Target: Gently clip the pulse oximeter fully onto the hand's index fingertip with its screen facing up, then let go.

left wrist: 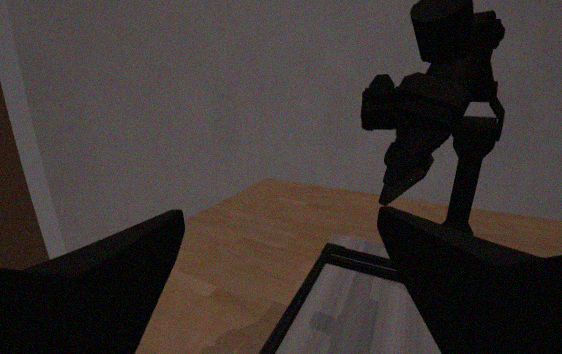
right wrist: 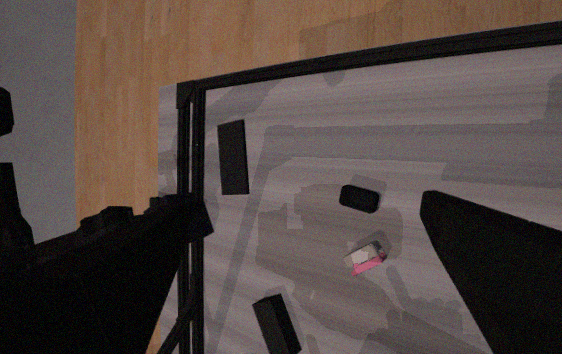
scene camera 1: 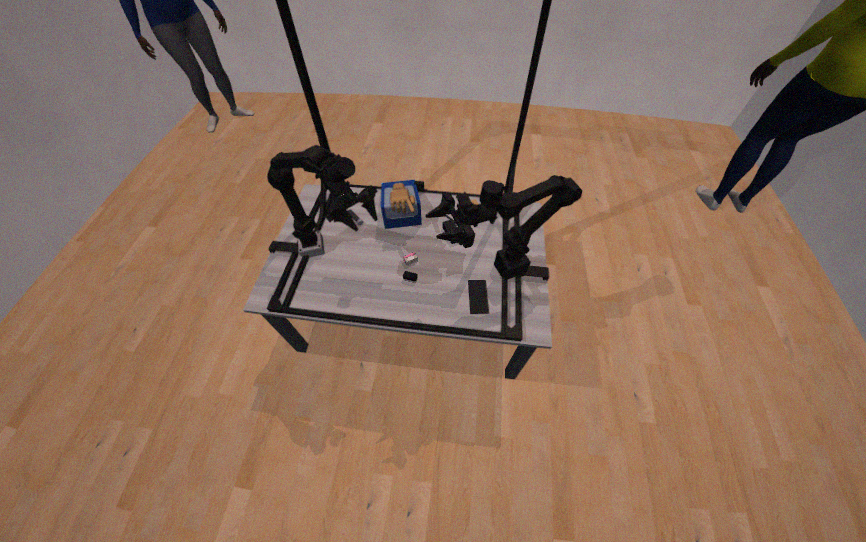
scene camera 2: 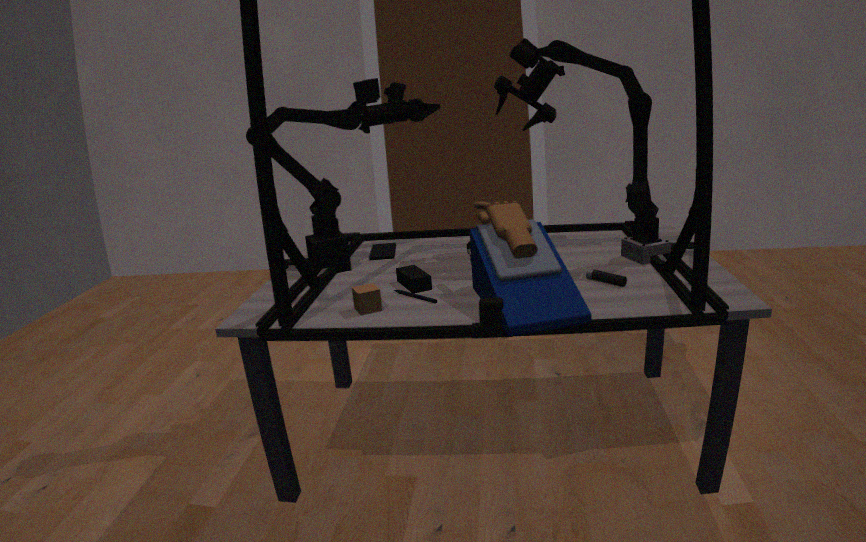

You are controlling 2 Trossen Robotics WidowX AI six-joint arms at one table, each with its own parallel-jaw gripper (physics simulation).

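The pulse oximeter, small, white and pink, lies on the table in front of the hand's stand in scene camera 1. No finger is in it. Its screen is too small to make out. The tan hand lies on a sloped blue stand. My right gripper is open and empty, high above the table and pointing down. My left gripper is open and empty, held level and high, left of the hand in scene camera 2.
A small black rounded block lies near the oximeter. A flat dark slab, a black box, a pen, a brown cube and a black cylinder lie around. Black rails edge the table.
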